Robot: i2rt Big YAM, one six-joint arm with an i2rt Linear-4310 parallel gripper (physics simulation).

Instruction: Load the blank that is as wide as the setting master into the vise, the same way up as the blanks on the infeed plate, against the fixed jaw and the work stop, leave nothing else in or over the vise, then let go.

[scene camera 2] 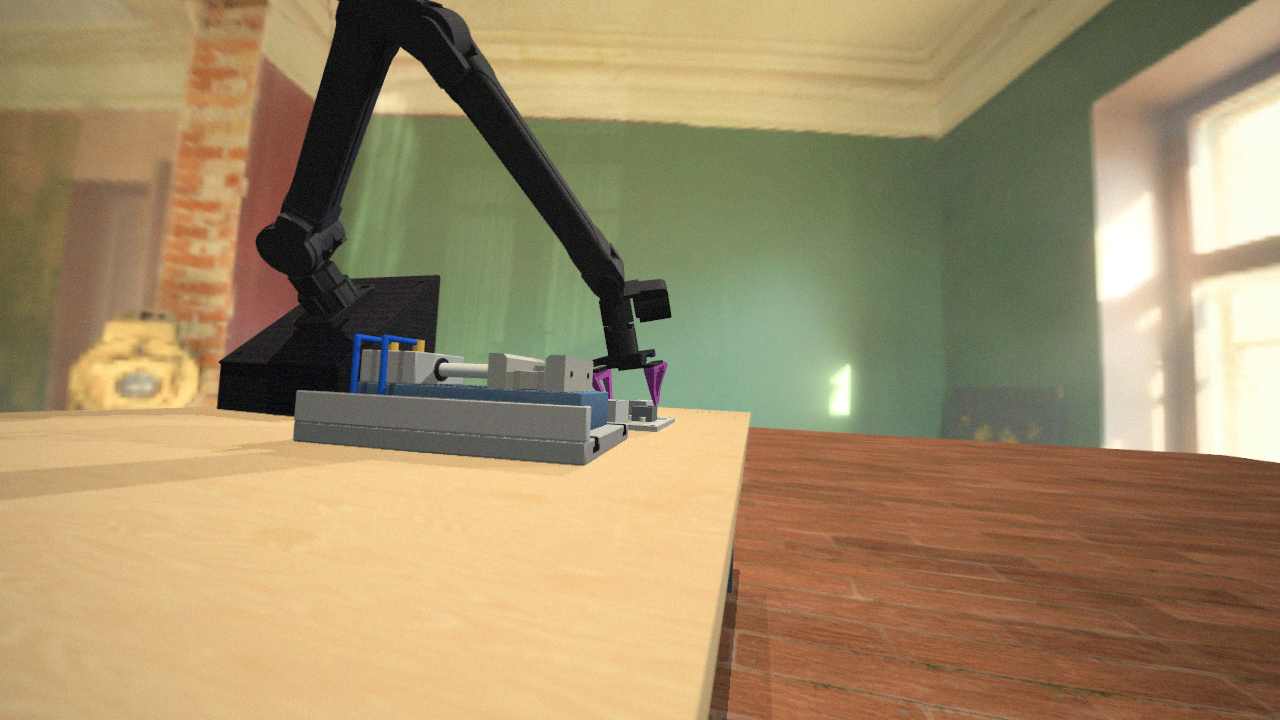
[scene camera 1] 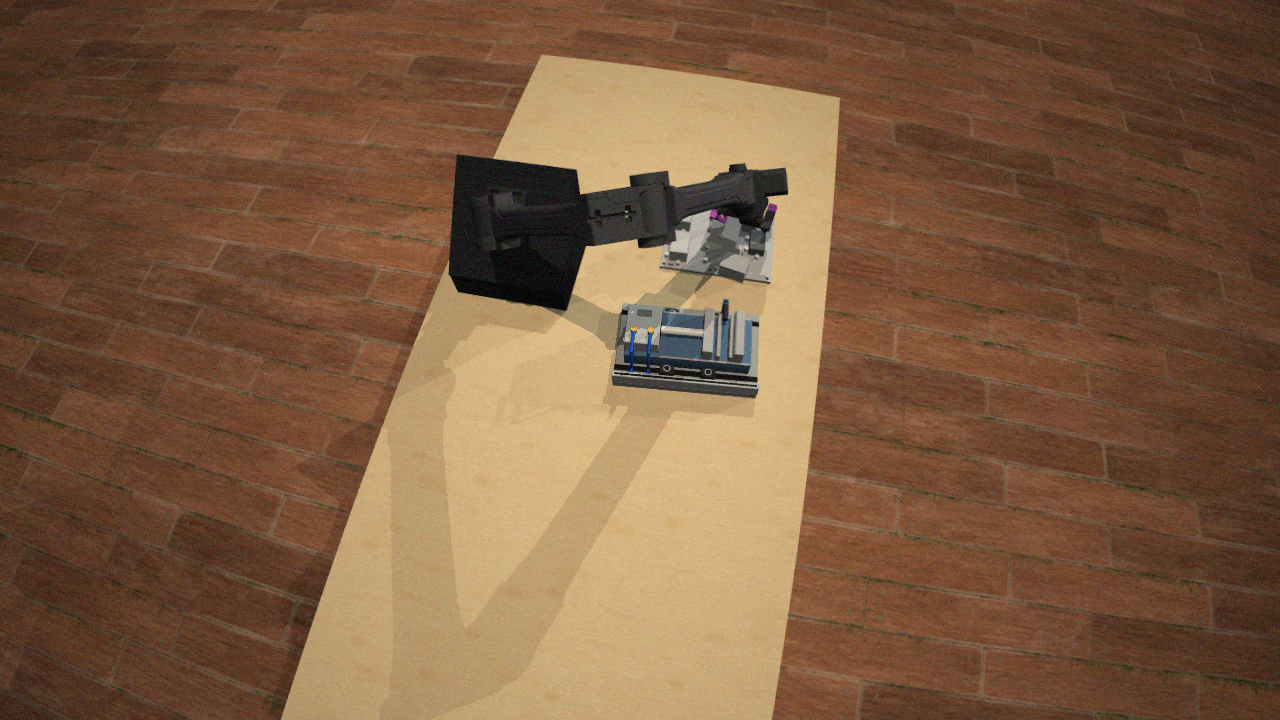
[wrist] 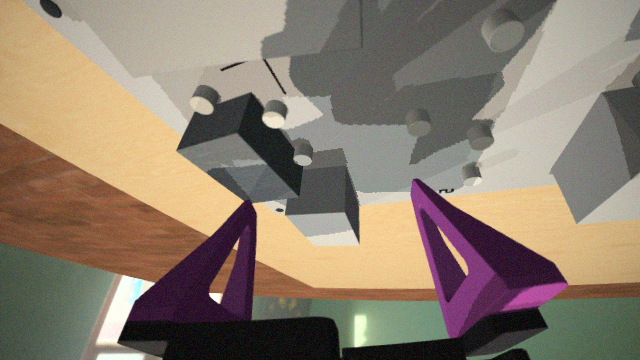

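Pixels of known places: gripper, between the fingertips: [scene camera 1: 745, 225] [wrist: 330, 196]; arm's base, origin of its link: [scene camera 2: 339, 309].
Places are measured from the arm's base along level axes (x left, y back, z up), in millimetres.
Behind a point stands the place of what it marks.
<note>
My gripper [scene camera 1: 744, 214] {x 186, y -500, z -152 mm} [scene camera 2: 631, 401] {x 186, y -500, z -152 mm} [wrist: 330, 196] {x 186, y -500, z -152 mm} is open and empty, its purple fingers pointing down low over the infeed plate [scene camera 1: 668, 265] {x 53, y -340, z -172 mm} [scene camera 2: 651, 425] {x 59, y -565, z -172 mm} [wrist: 380, 167] {x 192, y -471, z -172 mm}. In the wrist view a dark grey block [wrist: 270, 150] {x 141, y -515, z -155 mm} lies by the left fingertip, and a smaller grey block [wrist: 320, 190] {x 183, y -505, z -156 mm} shows between the fingers, beyond their tips. Another grey block [wrist: 590, 150] {x 182, y -372, z -159 mm} is at the right. I cannot tell which block matches the setting master. The vise [scene camera 1: 684, 365] {x -203, y -417, z -146 mm} [scene camera 2: 590, 409] {x -227, y -574, z -133 mm} has a gap between its moving jaw [scene camera 1: 708, 335] {x -158, y -455, z -84 mm} [scene camera 2: 514, 371] and fixed jaw [scene camera 1: 738, 337] {x -151, y -515, z -84 mm} [scene camera 2: 569, 373]. A dark upright piece [scene camera 1: 725, 309] {x -91, y -481, z -85 mm} stands at that gap.
Short round pegs [wrist: 502, 30] {x 115, y -422, z -164 mm} [wrist: 418, 121] {x 149, y -448, z -164 mm} stand up from the plate around the blocks. Two blue hooked rods [scene camera 1: 631, 351] {x -228, y -312, z -71 mm} [scene camera 2: 384, 365] {x -225, y -347, z -102 mm} stand at the vise's left end. The black arm base [scene camera 1: 514, 259] {x -64, y -25, z -63 mm} [scene camera 2: 277, 380] {x -101, y -12, z -128 mm} is at the table's left side. The table's right edge runs close to the plate.
</note>
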